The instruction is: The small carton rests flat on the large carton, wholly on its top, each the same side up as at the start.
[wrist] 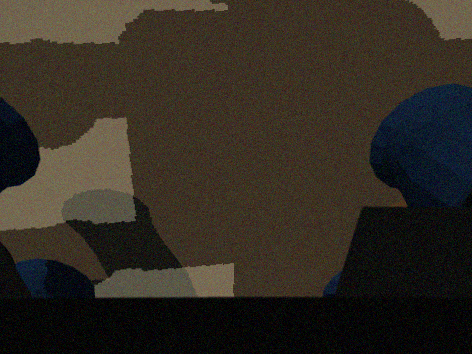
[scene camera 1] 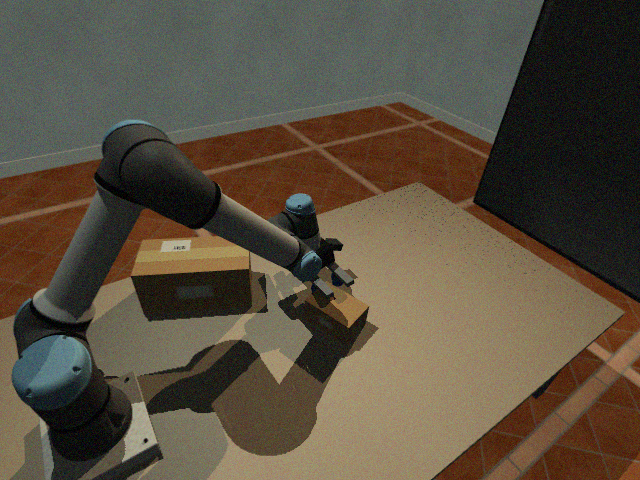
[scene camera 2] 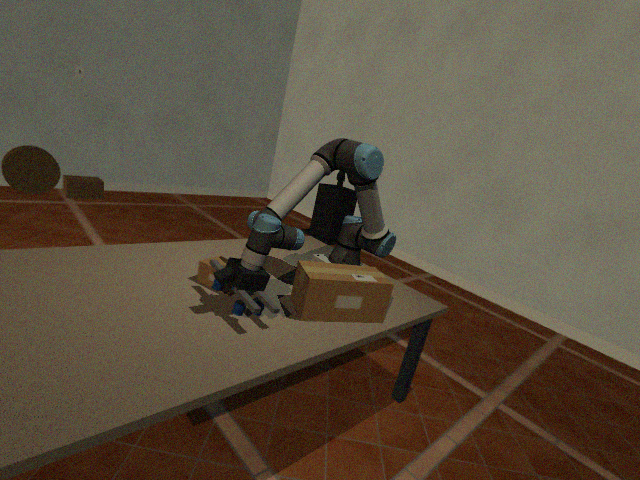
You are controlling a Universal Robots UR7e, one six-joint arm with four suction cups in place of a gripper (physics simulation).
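Pixels of known places: hand, tool point: [wrist: 210, 226] [scene camera 2: 236, 299]; arm's base, link origin: [scene camera 1: 94, 423] [scene camera 2: 343, 262].
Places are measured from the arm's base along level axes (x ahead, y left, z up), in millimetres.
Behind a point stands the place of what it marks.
The small carton [scene camera 1: 350, 310] @(x 636, y -49, z 44 mm) [scene camera 2: 205, 271] @(x 680, y -30, z 17 mm) lies flat on the table [scene camera 1: 442, 295] @(x 975, y -96, z -33 mm) [scene camera 2: 137, 329] @(x 955, y 169, z -33 mm), right of the large carton [scene camera 1: 191, 261] @(x 316, y 266, z 117 mm) [scene camera 2: 341, 291] @(x 396, y 348, z 80 mm). The large carton stands on the table with a white label on its top. My suction gripper [scene camera 1: 331, 284] [scene camera 2: 241, 291] @(x 659, y 154, z -4 mm) sits low on the small carton's top, cups pressed onto its near end, with part of the cup bars reaching past its edge. The small carton rests on the table, not lifted. The wrist view shows mostly shadowed table and a blue cup [wrist: 392, 147] at the right edge.
A tall dark panel [scene camera 1: 523, 143] [scene camera 2: 330, 210] stands beside the table's far edge. The arm's base plate [scene camera 1: 137, 433] @(x 72, y -70, z 5 mm) is at the near left corner. Tiled floor surrounds the table.
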